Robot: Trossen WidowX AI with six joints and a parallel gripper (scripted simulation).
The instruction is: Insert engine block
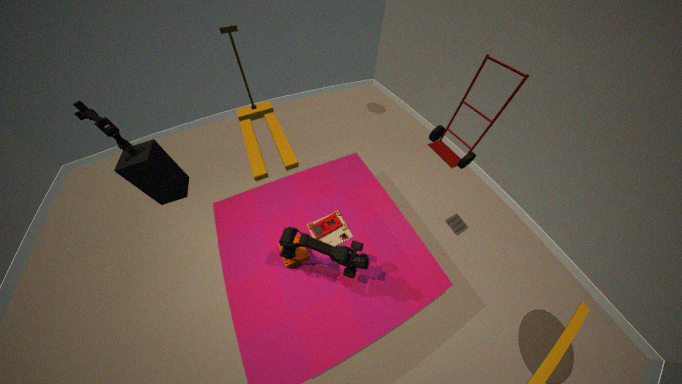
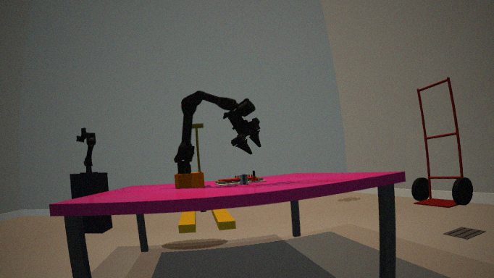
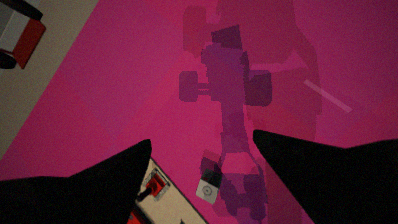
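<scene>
Now: gripper tip 13 cm above the grey engine block, 9 cm to the right of it and 7 cm past it.
</scene>
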